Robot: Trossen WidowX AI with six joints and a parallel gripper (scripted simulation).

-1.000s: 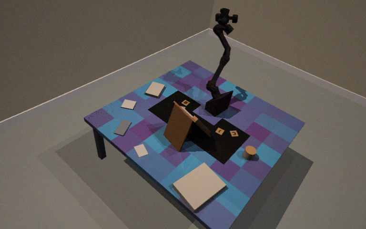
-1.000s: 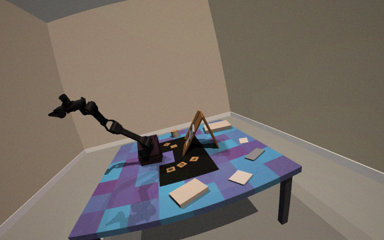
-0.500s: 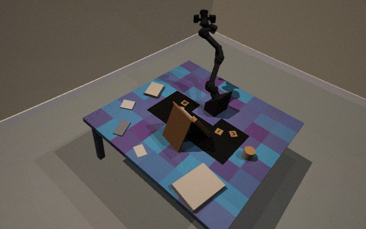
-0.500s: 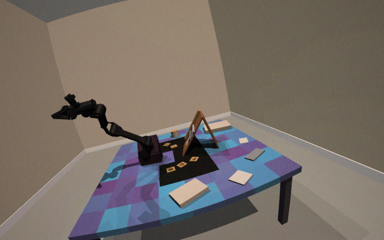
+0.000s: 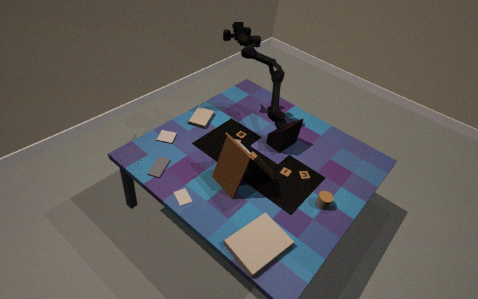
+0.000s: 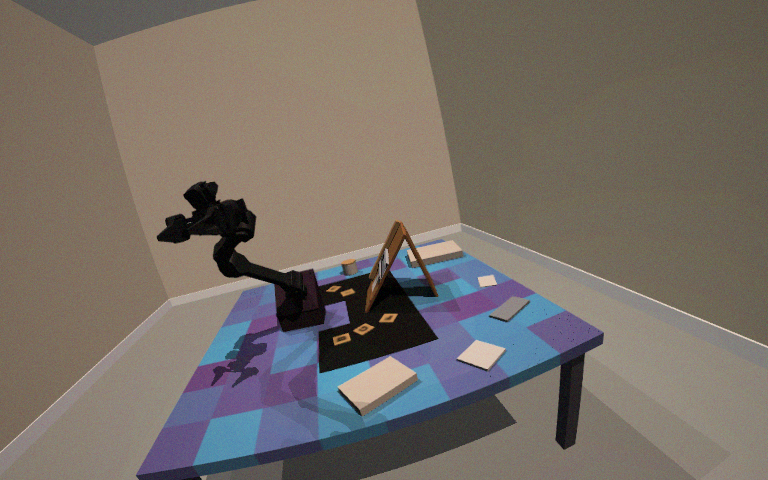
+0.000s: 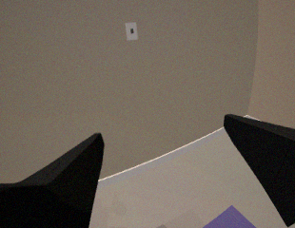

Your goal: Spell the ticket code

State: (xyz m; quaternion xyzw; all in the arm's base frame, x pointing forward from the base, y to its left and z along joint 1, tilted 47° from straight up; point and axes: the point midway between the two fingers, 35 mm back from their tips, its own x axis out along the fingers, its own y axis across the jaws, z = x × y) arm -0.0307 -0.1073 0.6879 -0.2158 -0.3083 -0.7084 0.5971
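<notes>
The tan letter tile is 520 mm below my gripper tip, 450 mm to the left of it and 250 mm ahead of it. The rest, counted from my gripper tip: ticket (690 mm to the left, 440 mm below, 320 mm ahead); then black mat (640 mm to the left, 530 mm below, 210 mm ahead); then grey card (770 mm ahead, 530 mm below, 370 mm to the left).
</notes>
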